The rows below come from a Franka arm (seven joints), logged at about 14 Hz.
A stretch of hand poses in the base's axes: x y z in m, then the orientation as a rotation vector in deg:
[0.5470, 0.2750, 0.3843, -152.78, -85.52, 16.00]
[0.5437, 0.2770, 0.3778, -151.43, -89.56, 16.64]
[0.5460, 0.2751, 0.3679, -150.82, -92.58, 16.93]
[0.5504, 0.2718, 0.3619, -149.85, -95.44, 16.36]
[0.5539, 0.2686, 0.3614, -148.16, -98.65, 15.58]
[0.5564, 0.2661, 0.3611, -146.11, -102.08, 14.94]
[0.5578, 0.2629, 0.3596, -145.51, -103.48, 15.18]
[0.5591, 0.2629, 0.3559, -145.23, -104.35, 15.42]
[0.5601, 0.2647, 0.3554, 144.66, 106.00, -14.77]
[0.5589, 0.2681, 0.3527, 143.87, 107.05, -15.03]
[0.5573, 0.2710, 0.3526, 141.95, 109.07, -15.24]
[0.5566, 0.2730, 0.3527, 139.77, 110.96, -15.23]
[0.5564, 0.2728, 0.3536, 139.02, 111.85, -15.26]
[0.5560, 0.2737, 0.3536, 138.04, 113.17, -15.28]
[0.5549, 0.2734, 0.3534, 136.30, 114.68, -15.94]
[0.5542, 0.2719, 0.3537, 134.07, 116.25, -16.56]
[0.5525, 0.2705, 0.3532, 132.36, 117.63, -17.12]
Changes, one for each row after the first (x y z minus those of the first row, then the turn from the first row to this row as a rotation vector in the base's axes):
[-0.0033, 0.0020, -0.0065, -0.70, -0.08, 2.79]
[-0.0010, 0.0001, -0.0164, -1.49, -0.46, 4.76]
[0.0034, -0.0032, -0.0224, -1.67, -1.09, 6.69]
[0.0069, -0.0064, -0.0229, -1.43, -1.63, 9.01]
[0.0094, -0.0089, -0.0232, -1.14, -2.04, 11.56]
[0.0108, -0.0121, -0.0247, -1.40, -2.06, 12.54]
[0.0121, -0.0121, -0.0284, -1.68, -2.07, 13.13]
[0.0131, -0.0103, -0.0289, -1.85, -2.71, 14.23]
[0.0119, -0.0069, -0.0316, -1.84, -2.54, 15.06]
[0.0103, -0.0040, -0.0317, -2.00, -2.51, 16.85]
[0.0096, -0.0020, -0.0316, -2.33, -2.71, 18.70]
[0.0094, -0.0022, -0.0307, -2.29, -2.68, 19.45]
[0.0090, -0.0013, -0.0307, -2.14, -2.61, 20.49]
[0.0079, -0.0016, -0.0309, -2.49, -2.33, 21.97]
[0.0072, -0.0031, -0.0306, -3.09, -2.20, 23.73]
[0.0055, -0.0045, -0.0311, -3.43, -1.98, 25.15]

